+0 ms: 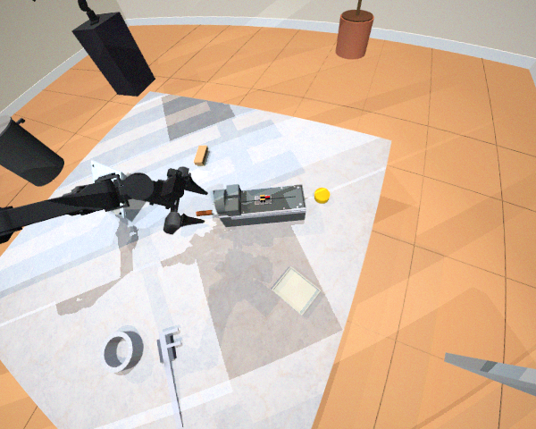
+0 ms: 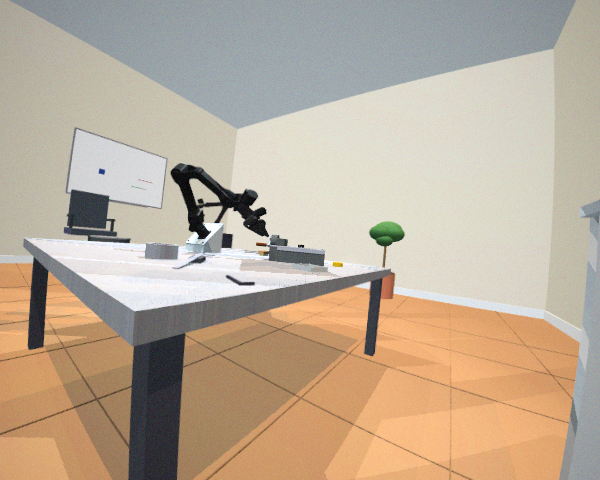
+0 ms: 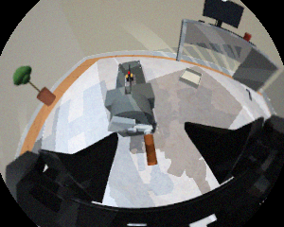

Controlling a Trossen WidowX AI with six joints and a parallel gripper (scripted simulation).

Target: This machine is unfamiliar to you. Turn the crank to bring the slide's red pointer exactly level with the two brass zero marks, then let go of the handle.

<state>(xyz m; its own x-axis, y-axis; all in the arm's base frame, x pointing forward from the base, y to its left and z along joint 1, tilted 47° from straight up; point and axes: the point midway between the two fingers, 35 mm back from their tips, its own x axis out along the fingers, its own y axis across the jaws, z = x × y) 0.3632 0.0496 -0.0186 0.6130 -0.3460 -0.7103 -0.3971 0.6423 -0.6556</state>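
Now: the orange-brown crank handle 2 cm behind my gripper tip and 4 cm below it. Round my gripper tip: tan block 20 cm behind, 24 cm to the left, 10 cm below; pale square tile 31 cm ahead, 12 cm to the right, 11 cm below; red pointer 15 cm ahead, 10 cm to the left, 3 cm below.
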